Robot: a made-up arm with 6 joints. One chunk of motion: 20 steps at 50 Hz.
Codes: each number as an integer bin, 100 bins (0 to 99) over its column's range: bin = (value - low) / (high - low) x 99, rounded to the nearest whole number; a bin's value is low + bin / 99 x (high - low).
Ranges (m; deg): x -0.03..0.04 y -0.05..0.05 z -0.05..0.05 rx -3..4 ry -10..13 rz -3..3
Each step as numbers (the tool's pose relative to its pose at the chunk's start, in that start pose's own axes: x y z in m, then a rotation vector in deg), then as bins.
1 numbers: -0.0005 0.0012 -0.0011 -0.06 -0.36 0.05
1 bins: 42 51 48 42 41 50
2 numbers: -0.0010 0.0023 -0.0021 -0.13 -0.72 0.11
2 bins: 41 52 47 41 40 51
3 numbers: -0.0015 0.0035 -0.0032 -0.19 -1.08 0.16
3 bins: 40 53 46 40 38 52
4 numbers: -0.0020 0.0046 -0.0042 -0.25 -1.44 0.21
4 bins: 40 54 45 39 37 53
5 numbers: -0.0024 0.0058 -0.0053 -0.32 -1.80 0.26
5 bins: 39 55 44 38 35 54
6 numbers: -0.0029 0.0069 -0.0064 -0.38 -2.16 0.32
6 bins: 38 56 43 37 34 55
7 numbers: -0.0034 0.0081 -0.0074 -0.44 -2.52 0.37
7 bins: 38 58 42 36 32 56
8 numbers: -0.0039 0.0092 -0.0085 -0.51 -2.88 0.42
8 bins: 37 59 41 35 31 56
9 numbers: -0.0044 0.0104 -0.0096 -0.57 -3.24 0.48
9 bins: 36 60 40 34 29 57
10 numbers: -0.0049 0.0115 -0.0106 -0.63 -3.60 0.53
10 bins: 35 61 39 34 28 58
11 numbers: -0.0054 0.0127 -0.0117 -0.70 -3.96 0.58
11 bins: 35 62 38 33 26 59
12 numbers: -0.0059 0.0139 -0.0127 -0.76 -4.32 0.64
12 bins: 34 63 37 32 24 60
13 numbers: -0.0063 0.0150 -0.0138 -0.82 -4.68 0.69
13 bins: 34 64 36 31 23 61
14 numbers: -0.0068 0.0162 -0.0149 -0.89 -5.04 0.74
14 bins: 33 66 35 30 21 62
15 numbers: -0.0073 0.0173 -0.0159 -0.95 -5.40 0.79
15 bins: 32 67 34 29 20 63
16 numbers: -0.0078 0.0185 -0.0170 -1.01 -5.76 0.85
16 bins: 31 68 33 28 18 64
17 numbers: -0.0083 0.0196 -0.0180 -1.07 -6.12 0.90
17 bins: 31 69 32 27 17 64
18 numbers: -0.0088 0.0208 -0.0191 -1.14 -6.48 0.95
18 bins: 30 70 31 26 15 65
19 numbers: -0.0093 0.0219 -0.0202 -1.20 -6.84 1.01
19 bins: 29 71 30 25 14 66
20 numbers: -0.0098 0.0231 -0.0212 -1.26 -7.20 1.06
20 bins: 29 72 29 25 12 67
